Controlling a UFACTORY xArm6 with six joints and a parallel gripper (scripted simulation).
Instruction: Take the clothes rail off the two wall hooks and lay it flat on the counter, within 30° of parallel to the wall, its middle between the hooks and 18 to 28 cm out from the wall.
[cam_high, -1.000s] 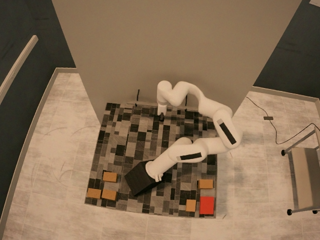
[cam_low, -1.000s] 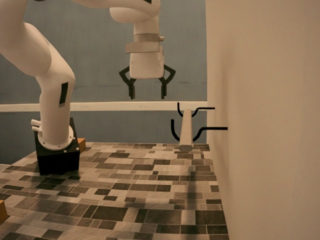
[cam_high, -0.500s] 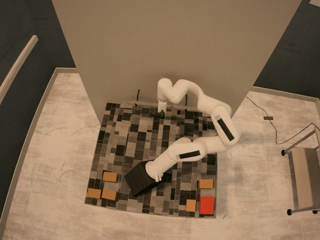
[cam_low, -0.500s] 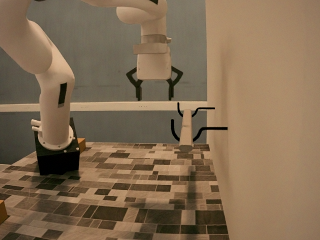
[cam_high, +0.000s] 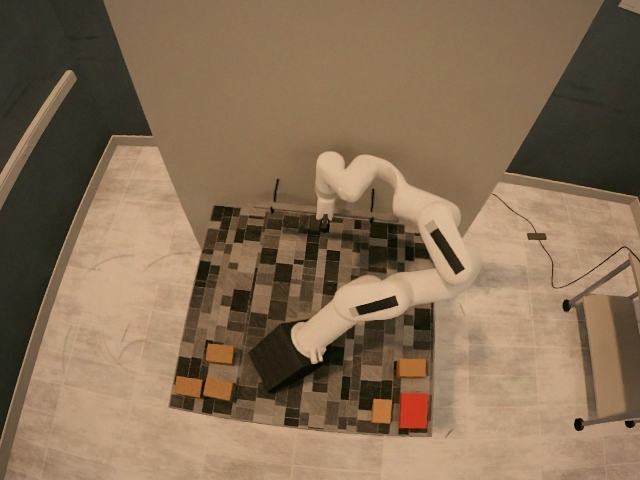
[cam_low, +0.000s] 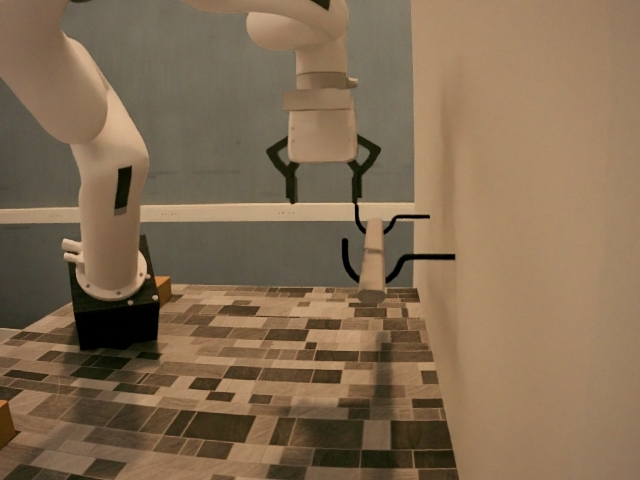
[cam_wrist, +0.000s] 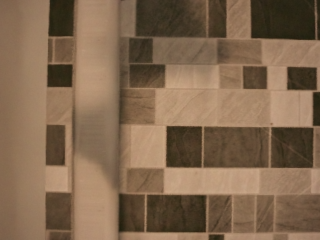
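Now: the clothes rail 80 mm below my hand, 70 mm ahead of it and 20 mm to the right of it. The rest, counted from my hand: wall 200 mm ahead, 160 mm above, 40 mm to the right; red block 630 mm behind, 260 mm below, 210 mm to the right.
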